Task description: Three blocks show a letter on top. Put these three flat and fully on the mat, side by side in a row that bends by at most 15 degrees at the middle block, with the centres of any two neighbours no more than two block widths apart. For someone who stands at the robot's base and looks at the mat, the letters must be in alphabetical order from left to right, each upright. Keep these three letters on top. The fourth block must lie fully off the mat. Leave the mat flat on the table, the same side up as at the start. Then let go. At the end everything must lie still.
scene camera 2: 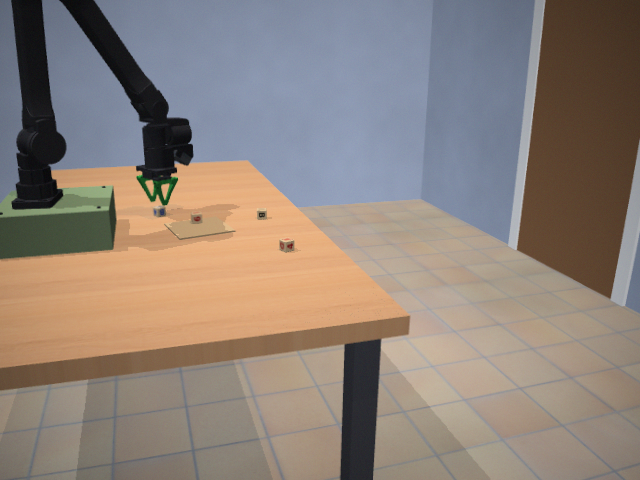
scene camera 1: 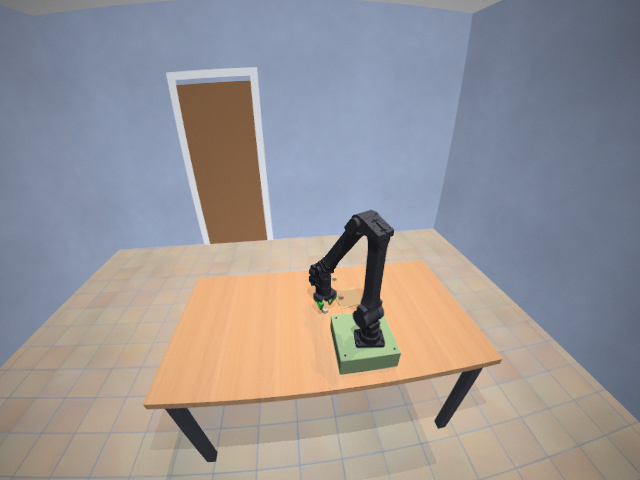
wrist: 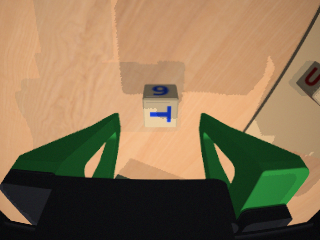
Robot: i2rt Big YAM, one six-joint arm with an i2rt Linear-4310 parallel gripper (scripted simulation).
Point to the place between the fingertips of my gripper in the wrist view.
At 159,120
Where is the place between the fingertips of my gripper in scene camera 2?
158,203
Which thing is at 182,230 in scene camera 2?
A tan mat.
